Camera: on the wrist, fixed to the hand. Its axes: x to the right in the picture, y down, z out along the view.
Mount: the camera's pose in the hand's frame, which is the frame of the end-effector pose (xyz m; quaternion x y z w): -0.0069 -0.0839 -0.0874 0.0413 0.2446 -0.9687 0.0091
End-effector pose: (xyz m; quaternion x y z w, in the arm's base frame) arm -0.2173 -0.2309 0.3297 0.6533 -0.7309 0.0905 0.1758
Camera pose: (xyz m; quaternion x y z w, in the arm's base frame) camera -0.1218 -0.2038 0.3995 0.6991 0.6729 0.0205 0.2411
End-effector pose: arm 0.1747 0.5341 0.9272 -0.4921 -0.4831 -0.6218 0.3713
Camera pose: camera 0.0756 0.4712 0.8965 -0.6309 0.4159 0.4657 0.4605
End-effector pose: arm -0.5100 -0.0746 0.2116 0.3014 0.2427 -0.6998 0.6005
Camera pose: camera -0.5807 0.0050 0.1534 0.0364 -0.4121 0.5244 0.7442
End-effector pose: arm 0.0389 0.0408 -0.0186 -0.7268 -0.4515 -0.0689 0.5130
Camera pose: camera 0.0056 -0.0283 0.0754 0.4688 -0.5855 -0.6567 0.0784
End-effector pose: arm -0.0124 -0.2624 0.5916 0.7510 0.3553 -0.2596 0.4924
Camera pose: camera -0.0793 -0.1615 0.5834 0.2535 -0.8404 0.3103 0.3649
